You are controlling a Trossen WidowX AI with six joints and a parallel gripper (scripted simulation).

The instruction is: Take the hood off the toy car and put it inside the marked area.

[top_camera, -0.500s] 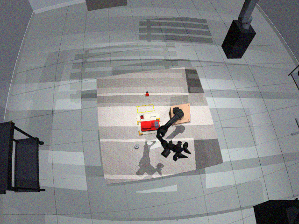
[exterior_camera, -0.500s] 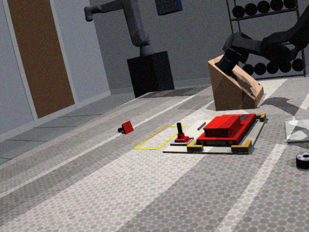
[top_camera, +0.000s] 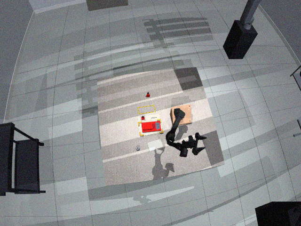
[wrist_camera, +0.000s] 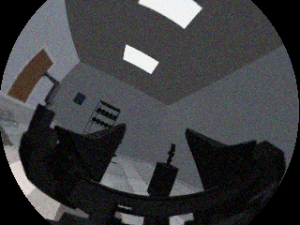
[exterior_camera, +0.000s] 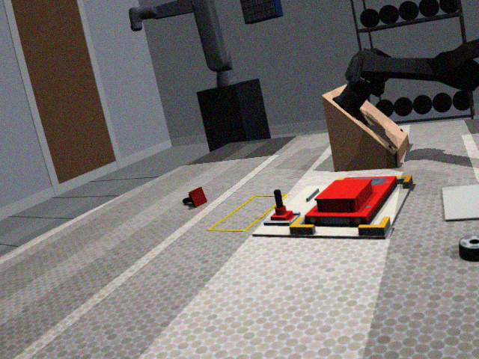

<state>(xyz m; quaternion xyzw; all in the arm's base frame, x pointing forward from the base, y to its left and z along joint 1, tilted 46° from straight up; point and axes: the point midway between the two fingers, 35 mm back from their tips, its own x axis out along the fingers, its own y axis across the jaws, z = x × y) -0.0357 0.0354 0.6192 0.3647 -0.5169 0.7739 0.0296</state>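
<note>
Now: gripper tip 40 cm short of the red hood, 39 cm to the left of it and 53 cm above it. Also, from my gripper tip: white sheet: 35 cm ahead, 19 cm to the right, 57 cm below; then black wheel: 53 cm ahead, 18 cm to the right, 56 cm below.
</note>
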